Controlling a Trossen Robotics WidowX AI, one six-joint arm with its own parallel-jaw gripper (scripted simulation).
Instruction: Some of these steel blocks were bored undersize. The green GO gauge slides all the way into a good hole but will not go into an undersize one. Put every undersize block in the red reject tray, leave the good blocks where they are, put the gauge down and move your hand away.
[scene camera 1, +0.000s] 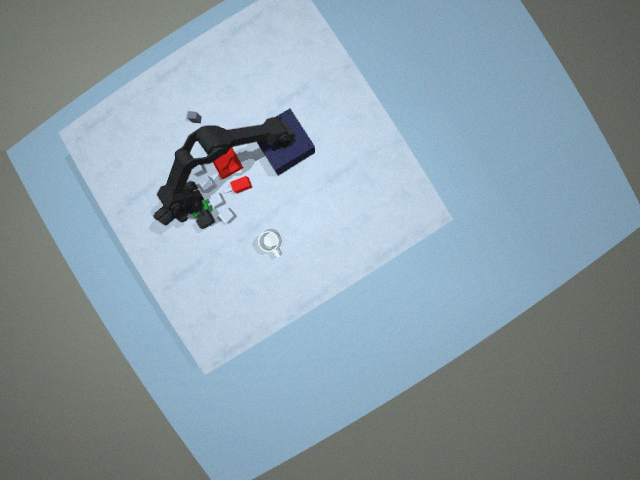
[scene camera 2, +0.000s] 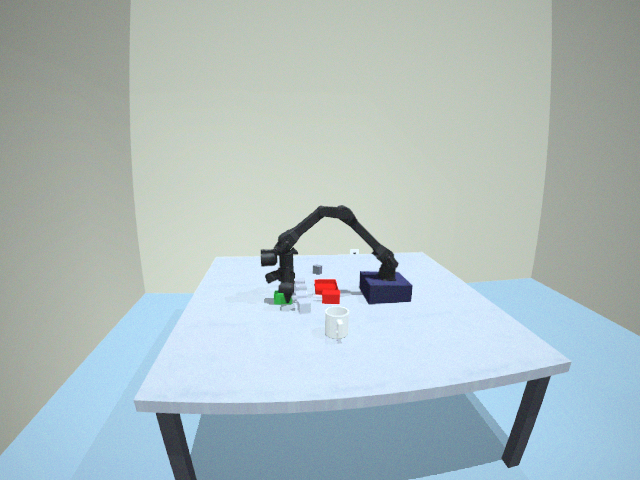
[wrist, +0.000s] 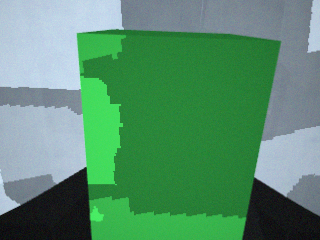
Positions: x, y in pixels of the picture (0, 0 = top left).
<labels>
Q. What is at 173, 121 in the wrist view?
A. A green GO gauge.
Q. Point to my gripper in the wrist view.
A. At 165, 167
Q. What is my gripper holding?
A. A green GO gauge.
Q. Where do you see my gripper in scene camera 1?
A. At 207, 207
</labels>
